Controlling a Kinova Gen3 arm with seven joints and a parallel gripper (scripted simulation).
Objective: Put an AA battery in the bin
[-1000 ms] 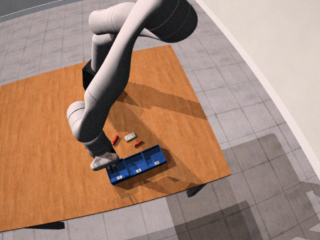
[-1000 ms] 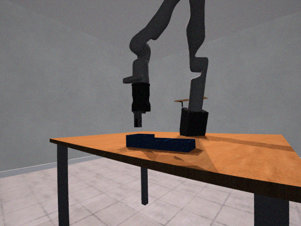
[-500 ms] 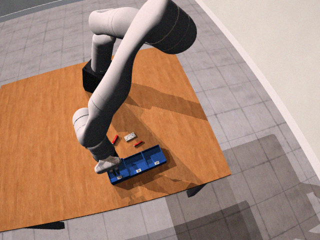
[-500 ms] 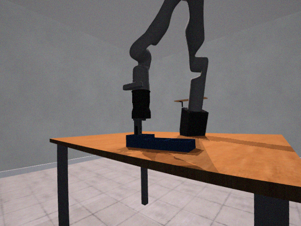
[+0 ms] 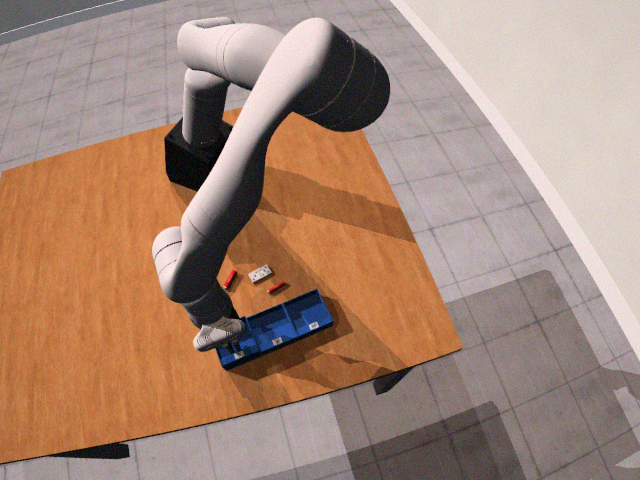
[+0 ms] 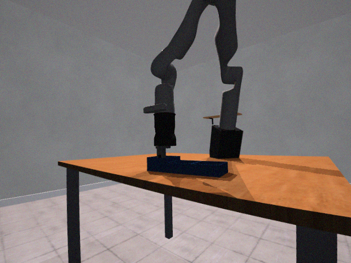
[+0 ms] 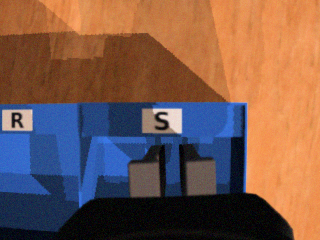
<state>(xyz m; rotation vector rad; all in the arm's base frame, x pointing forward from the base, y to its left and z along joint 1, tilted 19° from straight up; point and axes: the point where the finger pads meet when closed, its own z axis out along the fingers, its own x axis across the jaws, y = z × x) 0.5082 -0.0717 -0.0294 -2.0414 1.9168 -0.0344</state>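
My hand is 1 cm past the blue three-compartment bin, 9 cm to the right of it and 1 cm above it. From my hand the other things lie so: red AA battery (16 cm behind, 4 cm to the left, 3 cm below); orange AA battery (17 cm behind, 3 cm to the right, 3 cm below); blue battery (12 cm behind, 6 cm to the right, 3 cm below).
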